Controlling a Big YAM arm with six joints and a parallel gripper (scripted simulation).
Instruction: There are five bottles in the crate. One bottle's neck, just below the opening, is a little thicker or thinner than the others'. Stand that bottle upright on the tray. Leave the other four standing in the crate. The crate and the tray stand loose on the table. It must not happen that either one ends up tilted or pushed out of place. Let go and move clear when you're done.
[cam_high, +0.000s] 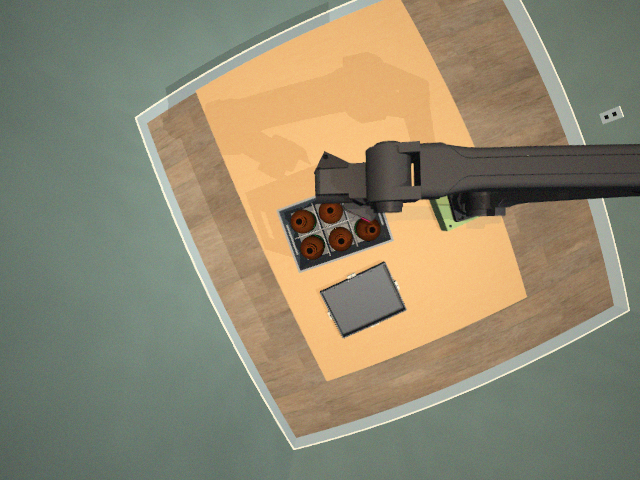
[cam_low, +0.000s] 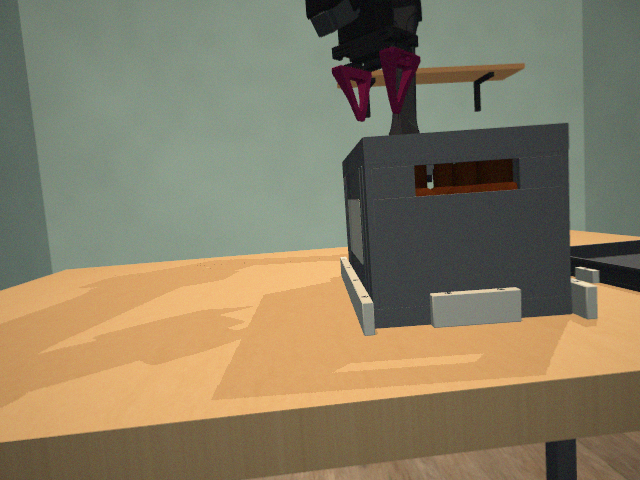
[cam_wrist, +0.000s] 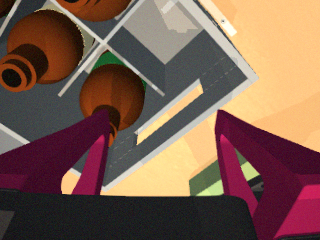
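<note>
The dark grey crate lies 150 mm below my hand, 80 mm ahead of it and 50 mm to the left of it. Also, from my hand: grey tray (330 mm to the left, 220 mm below, 70 mm ahead).
</note>
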